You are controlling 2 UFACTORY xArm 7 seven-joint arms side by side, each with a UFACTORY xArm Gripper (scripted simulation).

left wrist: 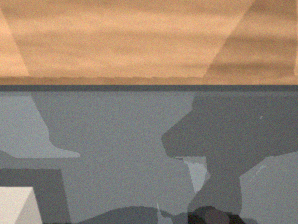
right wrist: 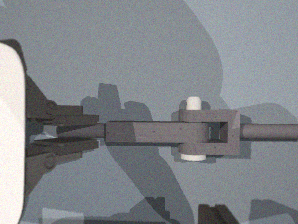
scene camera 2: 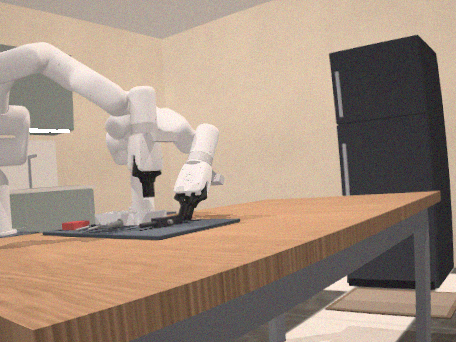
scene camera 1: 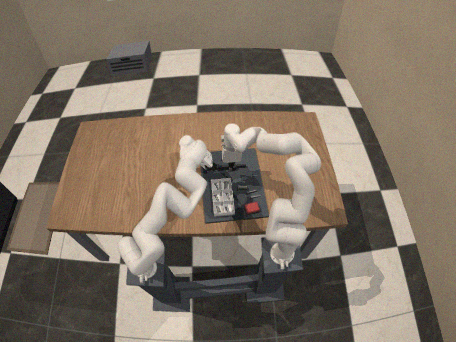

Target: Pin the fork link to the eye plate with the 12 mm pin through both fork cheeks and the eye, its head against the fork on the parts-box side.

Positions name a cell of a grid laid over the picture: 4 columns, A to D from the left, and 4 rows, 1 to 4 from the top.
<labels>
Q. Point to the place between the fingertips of the left gripper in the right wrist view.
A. B3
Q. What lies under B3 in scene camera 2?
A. The right gripper.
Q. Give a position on a dark mat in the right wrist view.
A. At B2
</labels>
